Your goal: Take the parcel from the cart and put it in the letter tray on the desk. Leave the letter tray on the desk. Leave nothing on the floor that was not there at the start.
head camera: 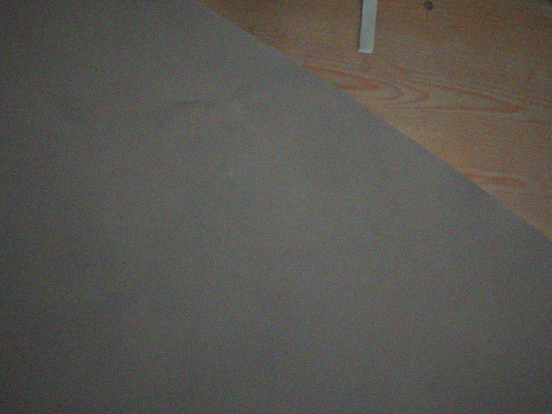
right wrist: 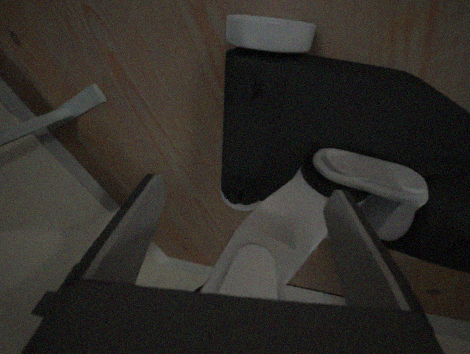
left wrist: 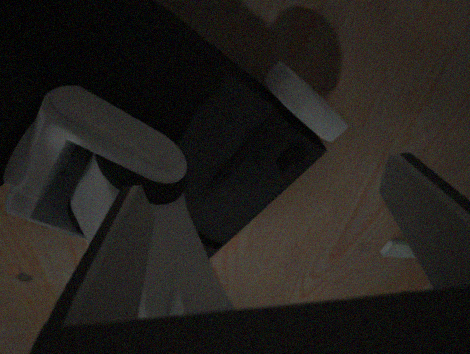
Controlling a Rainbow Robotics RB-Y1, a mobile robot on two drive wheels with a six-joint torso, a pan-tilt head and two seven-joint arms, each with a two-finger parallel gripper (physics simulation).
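Frame: origin at the robot's base, x left, y down, z back, level; metres.
Where they show: left gripper, between the fingertips: [left wrist: 264, 187]; right gripper, between the fingertips: [right wrist: 245, 192].
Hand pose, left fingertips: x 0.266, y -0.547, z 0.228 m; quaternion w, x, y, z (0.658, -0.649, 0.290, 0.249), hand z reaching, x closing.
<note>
After its pixels a point has its place.
The parcel, the cart, the letter tray and the desk top do not show in these views. A pale desk foot [head camera: 367, 30] lies on the floor at the top of the head view; what looks like its end also shows in the left wrist view [left wrist: 397, 249] and at the left of the right wrist view [right wrist: 82, 104]. My left gripper [left wrist: 264, 187] {x 0.266, y -0.547, z 0.228 m} is open and empty, above the floor beside my dark base. My right gripper [right wrist: 245, 192] {x -0.222, y -0.556, z 0.096 m} is open and empty, also beside the base.
A large plain grey surface [head camera: 240, 240], seemingly part of my own body, hides most of the head view. Wooden floor [head camera: 450, 75] {x -0.455, y -0.001, z -0.948 m} shows at its upper right. My dark base [left wrist: 250, 165] {x 0.112, y -0.191, z 0.042 m} [right wrist: 280, 110] {x -0.124, y -0.178, z 0.074 m} has white wheels [left wrist: 307, 102] [right wrist: 270, 35]. A skirting board [right wrist: 75, 170] {x 0.698, y -0.056, z -1.322 m} and pale wall [right wrist: 45, 235] {x 0.921, y -0.471, z -1.231 m} stand at the left.
</note>
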